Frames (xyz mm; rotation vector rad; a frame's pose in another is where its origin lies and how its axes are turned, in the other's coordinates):
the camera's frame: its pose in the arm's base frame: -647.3 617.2 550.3 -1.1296 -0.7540 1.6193
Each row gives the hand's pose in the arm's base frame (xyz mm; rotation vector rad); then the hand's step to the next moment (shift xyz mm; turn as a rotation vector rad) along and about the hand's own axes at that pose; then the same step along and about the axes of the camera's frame.
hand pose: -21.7 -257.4 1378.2 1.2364 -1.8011 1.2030
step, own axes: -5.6 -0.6 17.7 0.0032 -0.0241 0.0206
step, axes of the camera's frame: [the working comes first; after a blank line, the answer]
step, axes of the arm's base frame: 2.4 -14.5 -11.4 0.0213 -0.0236 0.0028

-10.3 13.7 -7.1 -0.0249 -0.0027 -0.0197
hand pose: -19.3 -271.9 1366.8 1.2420 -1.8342 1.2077
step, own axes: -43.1 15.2 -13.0 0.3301 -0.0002 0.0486
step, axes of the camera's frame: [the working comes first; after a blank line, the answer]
step, axes of the arm's base frame: 2.0 30.1 -36.7 -0.1233 -0.1673 0.2610

39.9 21.5 -14.3 -0.2303 -0.1283 0.2046
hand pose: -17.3 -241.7 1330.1 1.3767 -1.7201 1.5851
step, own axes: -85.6 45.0 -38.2 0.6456 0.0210 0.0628
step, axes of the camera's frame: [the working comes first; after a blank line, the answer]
step, axes of the arm's base frame: -14.3 60.4 -83.4 -0.2692 -0.3007 0.5082

84.6 58.4 -15.3 -0.4222 -0.2473 0.4264
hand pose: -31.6 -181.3 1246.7 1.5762 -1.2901 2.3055
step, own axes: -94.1 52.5 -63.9 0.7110 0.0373 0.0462
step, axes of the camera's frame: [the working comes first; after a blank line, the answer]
step, axes of the arm's base frame: -27.8 44.1 -113.9 -0.3203 -0.3251 0.5484

79.9 95.3 -14.9 -0.4537 -0.2557 0.4877
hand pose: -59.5 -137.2 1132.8 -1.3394 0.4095 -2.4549
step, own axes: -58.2 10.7 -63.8 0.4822 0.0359 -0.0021
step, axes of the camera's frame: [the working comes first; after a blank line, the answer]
step, axes of the arm's base frame: -22.8 20.0 -81.6 -0.2441 -0.2269 0.3503

46.6 73.0 -8.5 -0.3047 -0.1426 0.3473
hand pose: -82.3 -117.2 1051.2 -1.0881 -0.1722 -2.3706
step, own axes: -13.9 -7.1 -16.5 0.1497 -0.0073 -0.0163
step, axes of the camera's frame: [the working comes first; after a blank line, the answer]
step, axes of the arm's base frame: -7.1 6.4 -20.6 -0.0956 -0.0597 0.1001

13.2 18.5 -0.8 -0.0800 -0.0329 0.1235
